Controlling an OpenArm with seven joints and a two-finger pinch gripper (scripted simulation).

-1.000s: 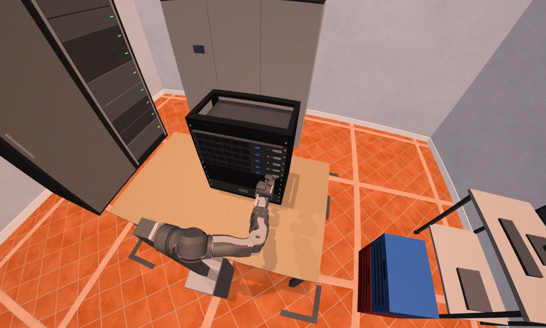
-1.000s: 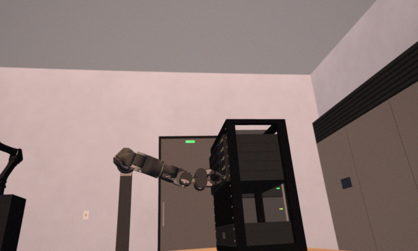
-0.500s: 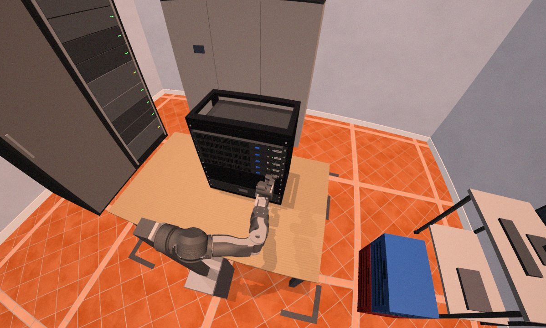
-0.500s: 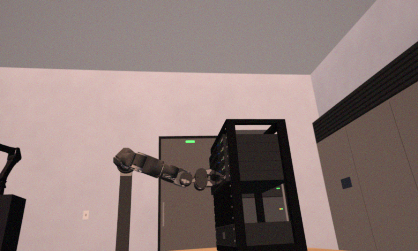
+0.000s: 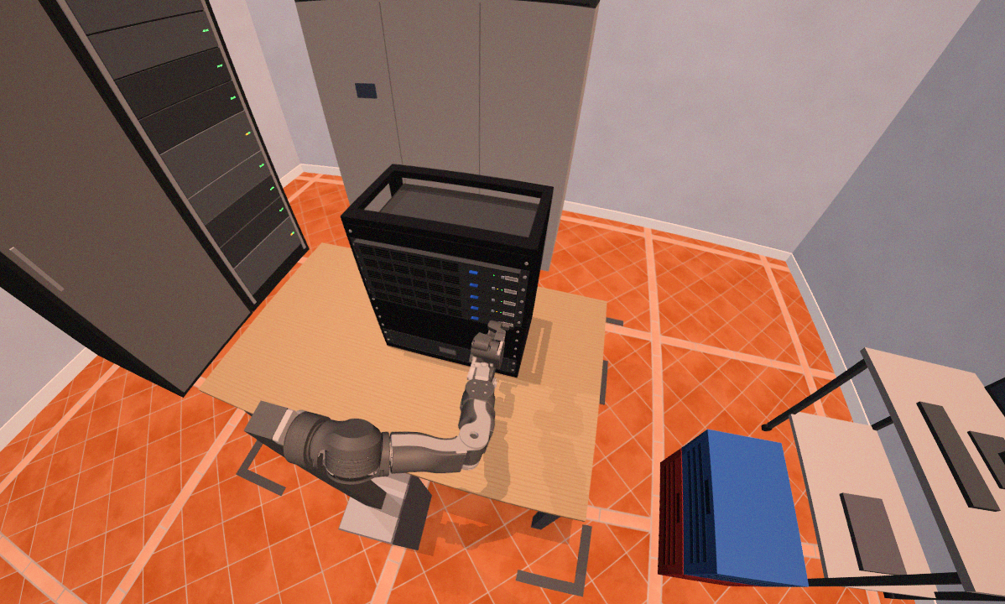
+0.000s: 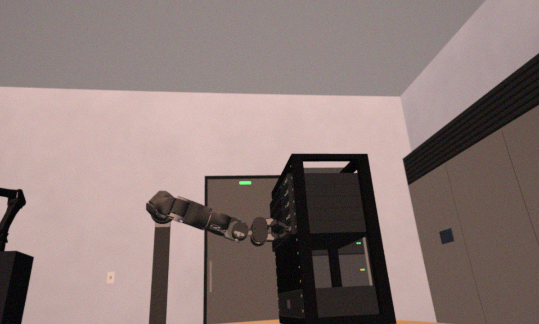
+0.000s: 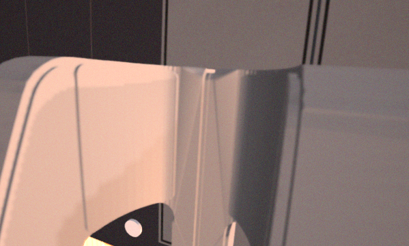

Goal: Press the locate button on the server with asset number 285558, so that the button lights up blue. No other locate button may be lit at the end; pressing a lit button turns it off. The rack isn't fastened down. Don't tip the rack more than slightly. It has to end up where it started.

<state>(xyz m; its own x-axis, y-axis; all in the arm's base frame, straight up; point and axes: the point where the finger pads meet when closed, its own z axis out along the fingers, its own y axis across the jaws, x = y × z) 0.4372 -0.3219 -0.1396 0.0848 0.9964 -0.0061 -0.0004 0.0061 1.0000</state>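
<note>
Now: the locate button 1 cm ahead of my hand.
</note>
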